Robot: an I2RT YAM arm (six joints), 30 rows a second.
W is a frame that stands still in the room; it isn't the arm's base.
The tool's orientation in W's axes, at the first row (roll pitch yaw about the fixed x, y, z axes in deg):
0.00, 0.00, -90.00
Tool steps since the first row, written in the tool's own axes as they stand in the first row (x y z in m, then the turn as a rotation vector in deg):
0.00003, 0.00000, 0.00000, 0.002, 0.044, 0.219
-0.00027, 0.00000, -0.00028, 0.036, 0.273, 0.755
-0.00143, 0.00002, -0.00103, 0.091, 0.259, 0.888
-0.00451, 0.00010, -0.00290, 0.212, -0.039, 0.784
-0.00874, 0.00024, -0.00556, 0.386, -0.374, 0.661
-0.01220, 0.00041, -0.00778, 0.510, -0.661, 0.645
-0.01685, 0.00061, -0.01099, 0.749, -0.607, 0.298
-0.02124, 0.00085, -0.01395, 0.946, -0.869, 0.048
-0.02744, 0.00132, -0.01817, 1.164, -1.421, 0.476
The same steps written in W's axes. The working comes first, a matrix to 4 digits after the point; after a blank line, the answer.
The tool's axes in the first row as the columns of a matrix, in W's axes (used below as rounded here):
0.0000, 1.0000, 0.0000
-1.0000, 0.0000, 0.0000
0.0000, 0.0000, 1.0000

0.00000, -0.00003, 0.00000, 0.044, -0.002, 0.219
0.00000, 0.00027, -0.00028, 0.273, -0.036, 0.755
0.00002, 0.00143, -0.00103, 0.259, -0.091, 0.888
0.00010, 0.00451, -0.00290, -0.039, -0.212, 0.784
0.00024, 0.00874, -0.00556, -0.374, -0.386, 0.661
0.00041, 0.01220, -0.00778, -0.661, -0.510, 0.645
0.00061, 0.01685, -0.01099, -0.607, -0.749, 0.298
0.00085, 0.02124, -0.01395, -0.869, -0.946, 0.048
0.00132, 0.02744, -0.01817, -1.421, -1.164, 0.476

